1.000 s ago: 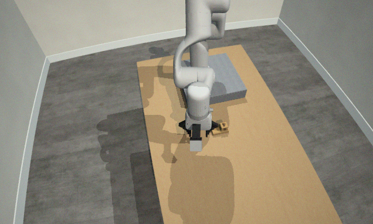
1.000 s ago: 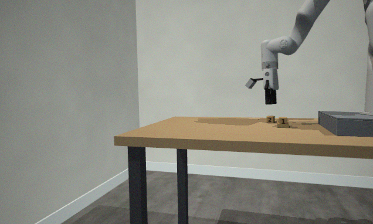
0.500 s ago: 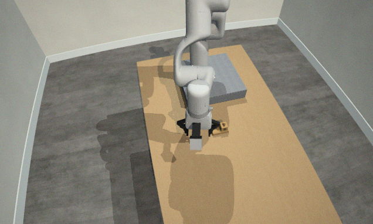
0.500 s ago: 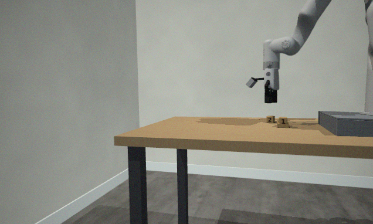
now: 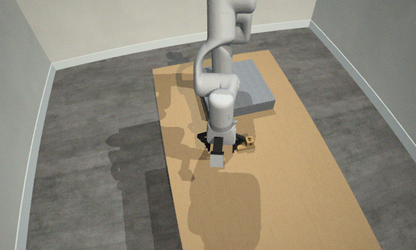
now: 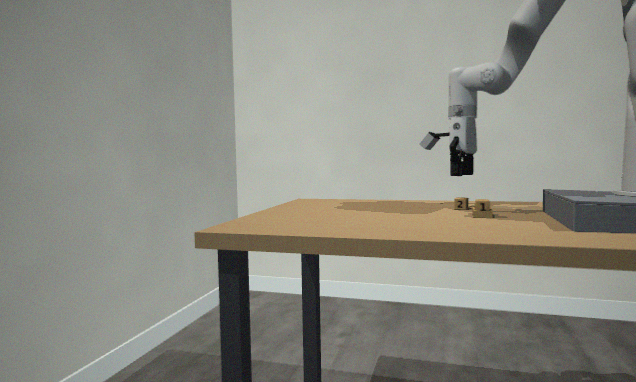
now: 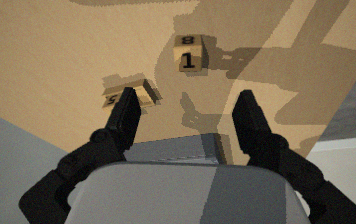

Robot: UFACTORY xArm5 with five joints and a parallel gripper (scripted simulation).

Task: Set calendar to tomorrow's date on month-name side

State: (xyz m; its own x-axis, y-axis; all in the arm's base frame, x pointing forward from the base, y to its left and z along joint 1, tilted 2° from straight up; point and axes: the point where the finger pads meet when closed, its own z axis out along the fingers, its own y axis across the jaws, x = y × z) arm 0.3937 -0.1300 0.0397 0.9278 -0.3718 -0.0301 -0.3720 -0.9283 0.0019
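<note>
The wooden cube is 90 mm below my hand. Also, from my hand: wooden tray (40 mm behind, 120 mm to the left, 100 mm below).
</note>
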